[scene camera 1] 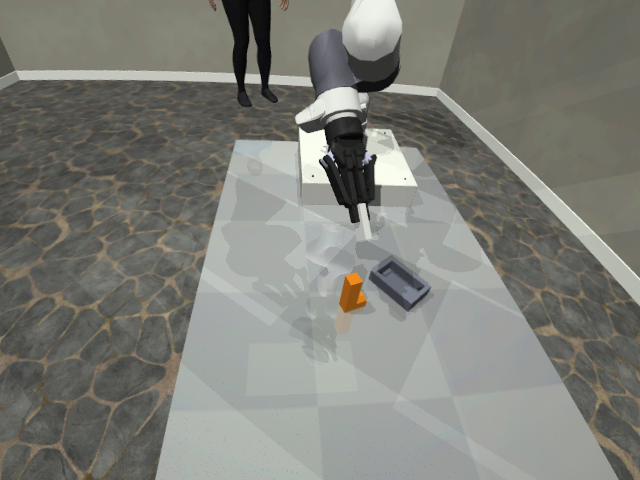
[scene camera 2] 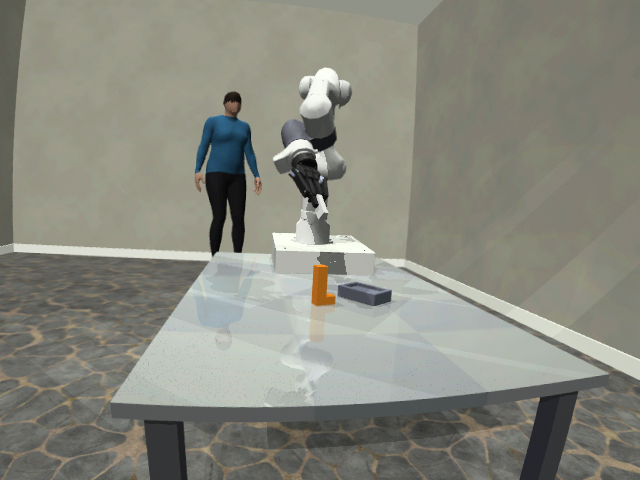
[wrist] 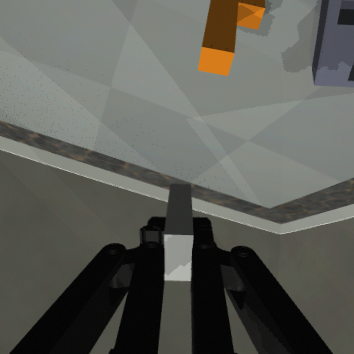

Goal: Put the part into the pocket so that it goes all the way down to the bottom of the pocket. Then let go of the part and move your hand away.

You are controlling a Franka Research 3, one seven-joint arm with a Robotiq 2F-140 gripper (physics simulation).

The gripper (scene camera 1: pixel 364 239) is shut and holds nothing. Also in view: an orange L-shaped part (scene camera 1: pixel 351 298). Also in view: a grey pocket block (wrist: pixel 325 65).
The orange L-shaped part shows as well in the wrist view (wrist: pixel 217 49). The gripper is seen too in scene camera 2 (scene camera 2: pixel 323 216) and in the wrist view (wrist: pixel 179 201).
